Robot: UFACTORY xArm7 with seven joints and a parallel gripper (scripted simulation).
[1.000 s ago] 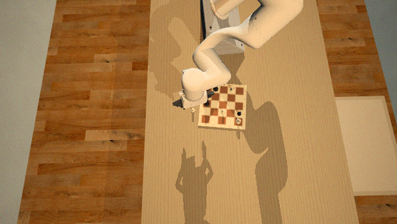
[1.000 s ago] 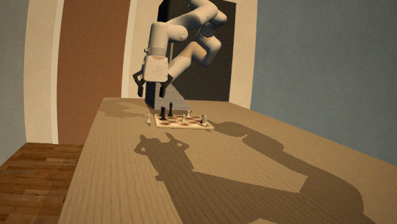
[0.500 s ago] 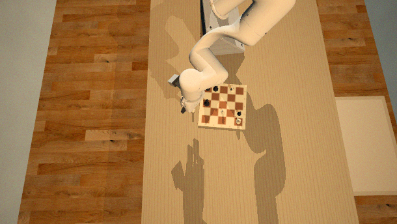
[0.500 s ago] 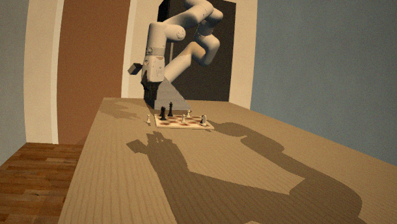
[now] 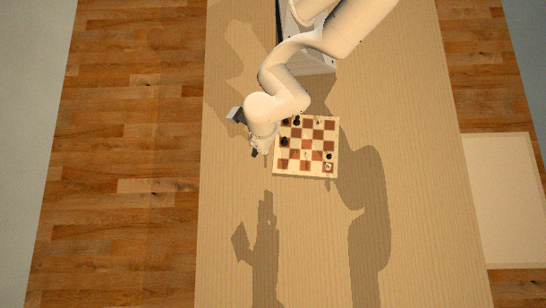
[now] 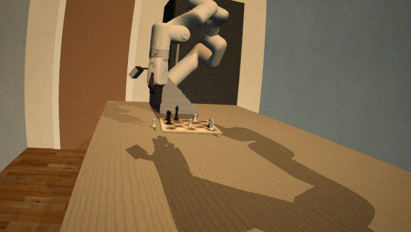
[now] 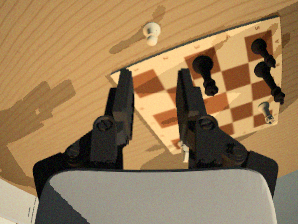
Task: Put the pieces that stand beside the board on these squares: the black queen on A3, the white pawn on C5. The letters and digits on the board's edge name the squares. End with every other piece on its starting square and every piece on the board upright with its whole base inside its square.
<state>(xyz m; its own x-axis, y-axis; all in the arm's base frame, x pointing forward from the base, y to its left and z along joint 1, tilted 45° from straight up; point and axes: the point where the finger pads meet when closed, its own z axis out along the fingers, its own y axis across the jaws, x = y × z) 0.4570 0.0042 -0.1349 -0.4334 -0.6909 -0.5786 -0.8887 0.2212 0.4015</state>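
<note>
The chessboard is 140 mm to the left of my hand, 110 mm below it and 30 mm behind it. Round my hand: black pawn: 210 mm to the left, 90 mm below, 10 mm ahead.
</note>
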